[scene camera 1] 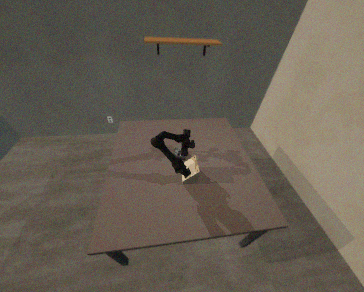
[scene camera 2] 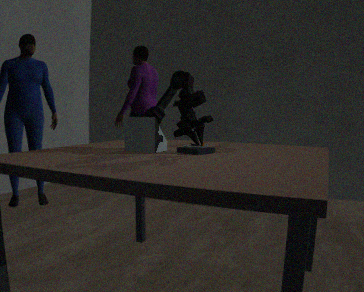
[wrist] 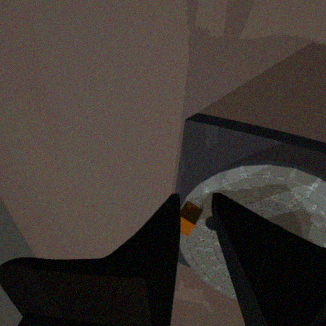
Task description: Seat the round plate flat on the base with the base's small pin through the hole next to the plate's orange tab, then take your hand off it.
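Frame: origin at the arm's base, x up, y right, z ahead, level; centimetres.
Where they show: gripper, fingertip midpoint: [scene camera 1: 183,148] [scene camera 2: 200,144] [wrist: 195,200]; arm's base at its link origin: [scene camera 1: 187,173] [scene camera 2: 142,133].
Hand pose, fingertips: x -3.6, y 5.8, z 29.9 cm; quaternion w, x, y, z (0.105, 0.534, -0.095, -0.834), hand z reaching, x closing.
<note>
Each offset is from my fingertips to the top centre of the thing. "spot": to the spot under its first point. Level surfaces: height alone.
The round grey plate {dy -4.0, dx +0.9, dz -2.8 cm} [wrist: 270,175] lies on the dark square base {dy -4.1, dx -0.2, dz -2.9 cm} [wrist: 220,142] [scene camera 2: 196,150]; the plate also shows in scene camera 1 [scene camera 1: 177,151]. Its orange tab {dy -1.2, dx +0.9, dz +0.8 cm} [wrist: 188,227] shows between the fingertips in the wrist view, near the left finger. A dark round hole {spot: dy -2.6, dx -1.2, dz +0.0 cm} [wrist: 211,223] is beside the tab, at the inner edge of the right finger. My gripper [wrist: 195,200] [scene camera 2: 198,145] is slightly open, with nothing between its fingers, and its tips are low over the plate. The right finger hides much of the plate. The small pin cannot be made out, and I cannot tell whether the plate is fully flat.
The table {dx -4.2 cm} [scene camera 1: 150,215] [scene camera 2: 250,172] bears the base and a pale block [scene camera 1: 191,167] [scene camera 2: 141,135] by the arm's foot. A wooden shelf [scene camera 1: 182,41] hangs on the wall. A figure in blue [scene camera 2: 27,95] and one in purple [scene camera 2: 144,87] stand beyond the table.
</note>
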